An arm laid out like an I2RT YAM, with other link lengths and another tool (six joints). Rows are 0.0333 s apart.
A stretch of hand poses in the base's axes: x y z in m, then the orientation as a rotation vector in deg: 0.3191, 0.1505, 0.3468, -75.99, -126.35, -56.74; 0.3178, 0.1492, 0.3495, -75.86, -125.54, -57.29; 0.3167, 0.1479, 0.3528, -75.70, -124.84, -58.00; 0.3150, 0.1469, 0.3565, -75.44, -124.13, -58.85; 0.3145, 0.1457, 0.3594, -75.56, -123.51, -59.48; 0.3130, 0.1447, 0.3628, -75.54, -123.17, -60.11; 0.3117, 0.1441, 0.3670, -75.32, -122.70, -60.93; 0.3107, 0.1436, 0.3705, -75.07, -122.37, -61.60; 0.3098, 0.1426, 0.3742, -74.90, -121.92, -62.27
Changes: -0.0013, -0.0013, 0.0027, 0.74, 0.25, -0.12; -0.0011, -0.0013, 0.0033, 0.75, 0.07, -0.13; -0.0017, -0.0010, 0.0037, 0.85, 0.00, -0.10; -0.0005, -0.0012, 0.0029, 0.58, 0.04, -0.30; -0.0015, -0.0010, 0.0034, 0.46, -0.14, -0.18; -0.0013, -0.0006, 0.0042, 0.68, -0.16, -0.11; -0.0010, -0.0005, 0.0035, 0.54, -0.17, -0.03; -0.0009, -0.0010, 0.0037, 0.59, -0.09, -0.10
